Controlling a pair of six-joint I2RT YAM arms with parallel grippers.
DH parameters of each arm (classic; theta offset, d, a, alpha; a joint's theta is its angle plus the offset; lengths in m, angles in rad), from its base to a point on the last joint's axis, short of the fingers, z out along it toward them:
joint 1: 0 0.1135 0.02 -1.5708
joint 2: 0 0 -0.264 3.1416
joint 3: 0.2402 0 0.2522 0
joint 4: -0.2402 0 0.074 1.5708
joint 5: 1.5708 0 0 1.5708
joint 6: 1.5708 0.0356 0 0
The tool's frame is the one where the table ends.
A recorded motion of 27 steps. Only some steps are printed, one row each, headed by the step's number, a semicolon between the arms.
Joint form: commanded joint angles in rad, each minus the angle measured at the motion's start. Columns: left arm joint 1, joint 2, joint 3, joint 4, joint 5, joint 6; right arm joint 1, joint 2, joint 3, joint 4, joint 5, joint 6.
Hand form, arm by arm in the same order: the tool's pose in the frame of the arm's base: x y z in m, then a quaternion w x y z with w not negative. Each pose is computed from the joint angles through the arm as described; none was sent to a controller.
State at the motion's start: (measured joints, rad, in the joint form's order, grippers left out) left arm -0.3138 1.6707 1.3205 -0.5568 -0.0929 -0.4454; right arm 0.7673 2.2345 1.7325 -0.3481 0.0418 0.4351
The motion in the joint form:
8: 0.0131 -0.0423 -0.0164 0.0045 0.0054 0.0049; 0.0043 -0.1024 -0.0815 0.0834 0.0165 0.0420
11: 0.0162 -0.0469 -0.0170 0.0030 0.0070 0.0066; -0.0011 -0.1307 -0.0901 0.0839 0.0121 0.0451
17: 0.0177 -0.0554 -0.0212 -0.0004 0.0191 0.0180; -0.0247 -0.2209 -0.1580 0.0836 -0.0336 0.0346
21: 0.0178 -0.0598 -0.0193 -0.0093 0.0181 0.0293; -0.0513 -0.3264 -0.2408 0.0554 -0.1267 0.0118
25: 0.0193 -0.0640 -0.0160 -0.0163 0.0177 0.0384; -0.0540 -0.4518 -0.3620 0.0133 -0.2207 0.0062
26: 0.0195 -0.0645 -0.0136 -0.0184 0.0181 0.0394; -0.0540 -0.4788 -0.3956 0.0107 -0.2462 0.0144
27: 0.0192 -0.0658 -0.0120 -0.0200 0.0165 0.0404; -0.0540 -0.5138 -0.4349 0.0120 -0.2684 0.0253
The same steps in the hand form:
8: 0.3415 -0.1026 0.2717 0.33167 -0.08045 0.93613 -0.08475; 0.3497 0.3373 0.2025 0.34074 -0.12279 0.90754 0.21259
11: 0.3409 -0.1014 0.2730 0.33270 -0.08086 0.93570 -0.08510; 0.3487 0.3329 0.2129 0.34726 -0.11898 0.90396 0.21932
17: 0.3389 -0.1007 0.2742 0.33170 -0.07418 0.93629 -0.08845; 0.3420 0.3135 0.2313 0.34741 -0.12173 0.89925 0.23629
21: 0.3378 -0.1002 0.2757 0.33122 -0.06909 0.93711 -0.08568; 0.3290 0.2903 0.2471 0.32752 -0.13933 0.89721 0.26140
25: 0.3370 -0.0994 0.2776 0.33195 -0.06560 0.93727 -0.08383; 0.3014 0.2691 0.2543 0.28946 -0.15917 0.89942 0.28621
26: 0.3370 -0.0994 0.2784 0.33229 -0.06516 0.93717 -0.08394; 0.2947 0.2645 0.2535 0.27787 -0.16019 0.90015 0.29470
27: 0.3368 -0.0994 0.2793 0.33314 -0.06484 0.93695 -0.08333; 0.2869 0.2588 0.2539 0.26908 -0.15940 0.89998 0.30368

